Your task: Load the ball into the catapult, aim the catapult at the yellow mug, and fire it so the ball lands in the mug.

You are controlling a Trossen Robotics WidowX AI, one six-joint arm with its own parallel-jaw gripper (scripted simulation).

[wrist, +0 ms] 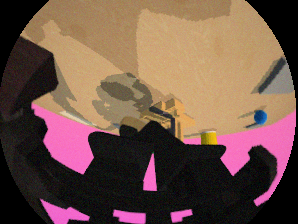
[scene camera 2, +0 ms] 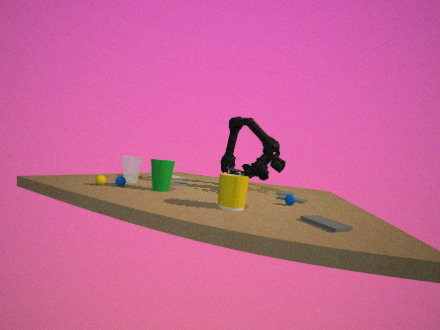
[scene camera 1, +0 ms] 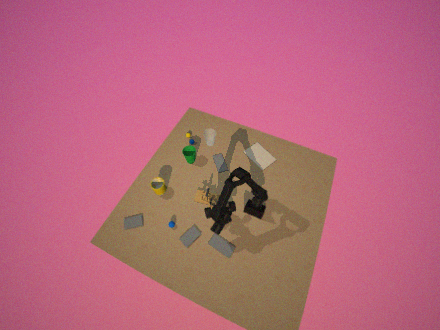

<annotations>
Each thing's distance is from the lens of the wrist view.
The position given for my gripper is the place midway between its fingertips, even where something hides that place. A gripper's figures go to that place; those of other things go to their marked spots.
my gripper point(wrist: 152, 123): 0.10 m
wooden catapult point(wrist: 171, 115): 0.14 m
</annotations>
